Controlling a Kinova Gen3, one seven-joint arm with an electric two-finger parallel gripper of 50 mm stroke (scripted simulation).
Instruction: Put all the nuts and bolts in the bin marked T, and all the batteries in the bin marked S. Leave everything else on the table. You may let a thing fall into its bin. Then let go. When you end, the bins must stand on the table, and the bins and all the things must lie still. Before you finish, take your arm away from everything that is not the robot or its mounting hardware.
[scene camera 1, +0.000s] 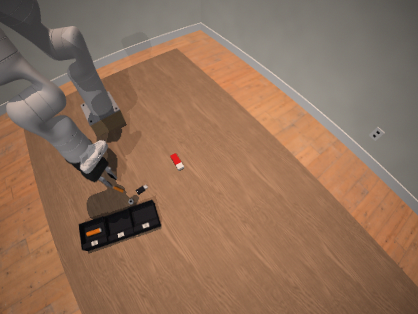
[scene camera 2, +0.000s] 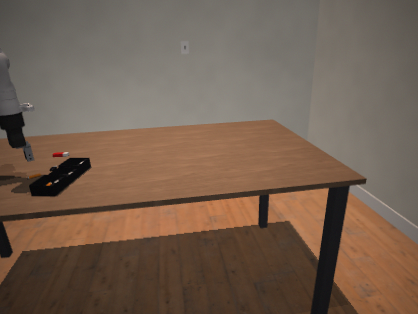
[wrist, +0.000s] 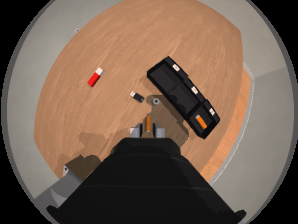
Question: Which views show the black bin row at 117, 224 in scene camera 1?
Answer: Scene camera 1, scene camera 2 and the wrist view: all of them.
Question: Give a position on a black bin row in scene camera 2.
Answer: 63, 176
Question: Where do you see a black bin row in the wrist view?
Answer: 166, 75
